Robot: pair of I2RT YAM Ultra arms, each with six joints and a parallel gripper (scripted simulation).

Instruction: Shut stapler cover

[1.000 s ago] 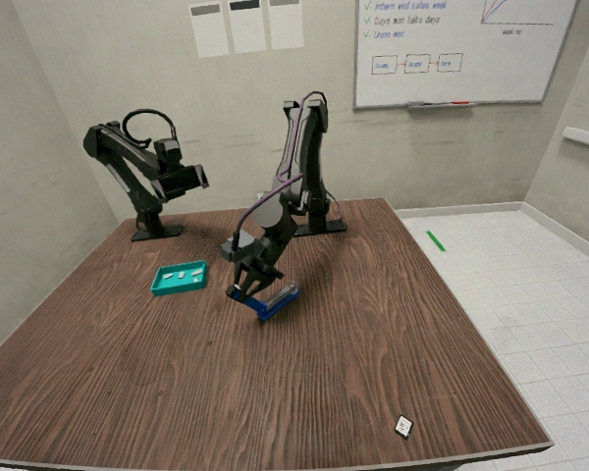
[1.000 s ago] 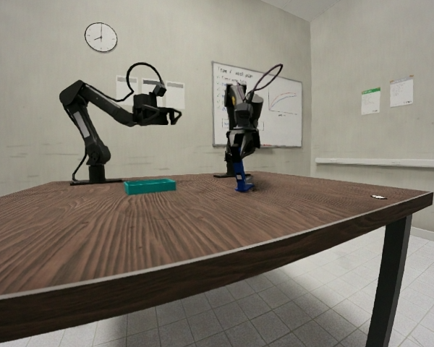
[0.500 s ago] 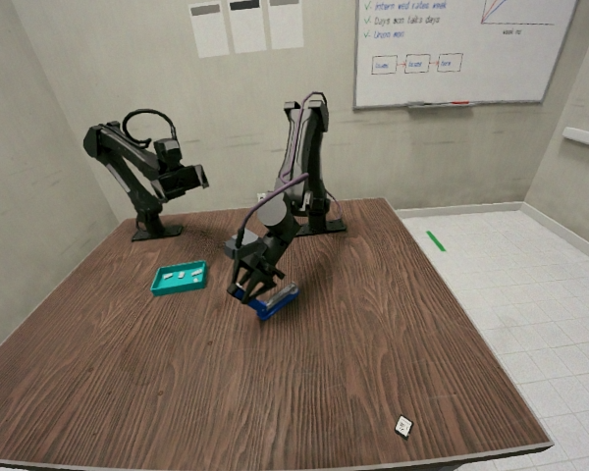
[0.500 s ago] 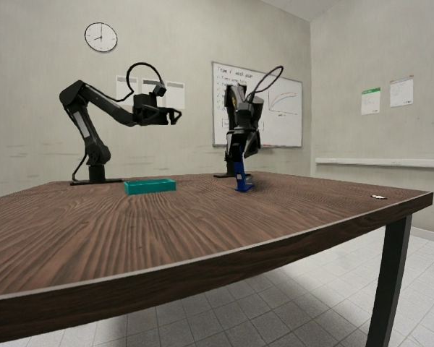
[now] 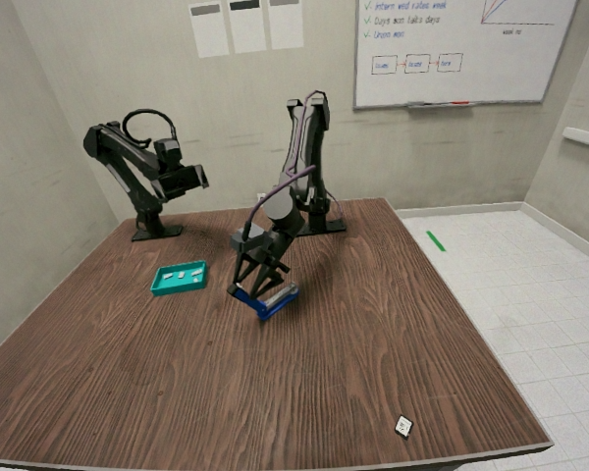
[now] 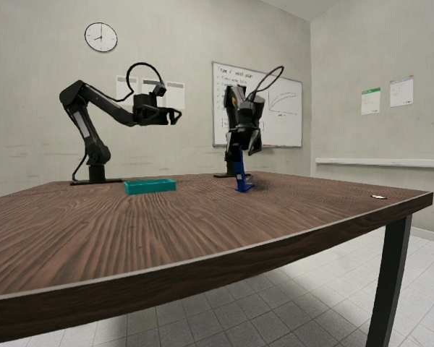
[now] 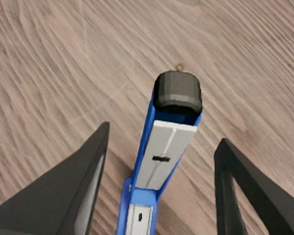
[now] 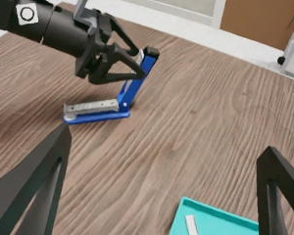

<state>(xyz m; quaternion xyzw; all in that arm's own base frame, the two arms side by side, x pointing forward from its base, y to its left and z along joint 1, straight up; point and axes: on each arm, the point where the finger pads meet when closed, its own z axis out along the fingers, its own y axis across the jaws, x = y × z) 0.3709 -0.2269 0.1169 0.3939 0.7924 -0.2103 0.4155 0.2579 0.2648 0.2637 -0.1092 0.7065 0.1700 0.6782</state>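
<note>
Now: left hand 30 mm past the stapler, 30 mm to the right of it and 70 mm above it. The rest, counted from my left hand: small white tag (210 mm ahead, 300 mm to the left, 120 mm below); teal tray (140 mm behind, 250 mm to the right, 100 mm below).
</note>
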